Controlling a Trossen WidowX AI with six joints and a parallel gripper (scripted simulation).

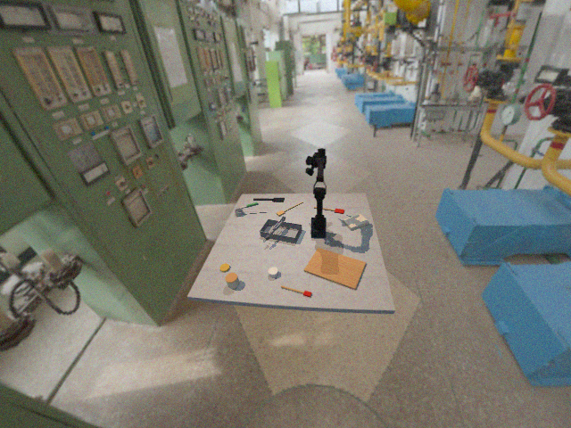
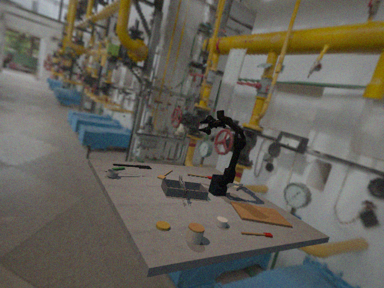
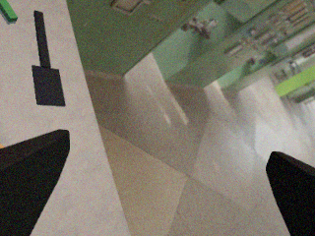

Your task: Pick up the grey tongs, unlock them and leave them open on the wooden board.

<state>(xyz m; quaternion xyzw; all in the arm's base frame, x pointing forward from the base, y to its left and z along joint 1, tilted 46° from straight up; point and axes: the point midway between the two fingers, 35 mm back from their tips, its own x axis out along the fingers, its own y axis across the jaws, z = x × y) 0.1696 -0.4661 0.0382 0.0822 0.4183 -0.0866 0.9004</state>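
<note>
Now: gripper tip 17 cm short of the roasting tin, 35 cm to the right of it and 43 cm above it. Round my gripper tip: wooden board (30 cm behind, 64 cm to the left, 45 cm below); cream block (42 cm behind, 12 cm to the left, 44 cm below); yellow lock piece (22 cm ahead, 44 cm to the left, 39 cm below).
</note>
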